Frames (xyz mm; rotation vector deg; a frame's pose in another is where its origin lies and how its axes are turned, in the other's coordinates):
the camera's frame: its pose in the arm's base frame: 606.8 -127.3 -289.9 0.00 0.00 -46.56
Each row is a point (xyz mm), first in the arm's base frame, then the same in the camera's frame.
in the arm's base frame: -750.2 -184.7 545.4
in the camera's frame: -891.4 -1024.8 835.3
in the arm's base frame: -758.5 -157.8 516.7
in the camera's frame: -916.6 -1012.3 806.6
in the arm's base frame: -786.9 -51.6 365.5
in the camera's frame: -1013.3 -959.9 655.4
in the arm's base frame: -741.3 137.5 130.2
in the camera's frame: -1119.2 -796.8 420.1
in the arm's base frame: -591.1 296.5 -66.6
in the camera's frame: -1131.4 -578.4 223.3
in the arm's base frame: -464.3 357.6 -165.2
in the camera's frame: -1088.6 -444.3 124.7
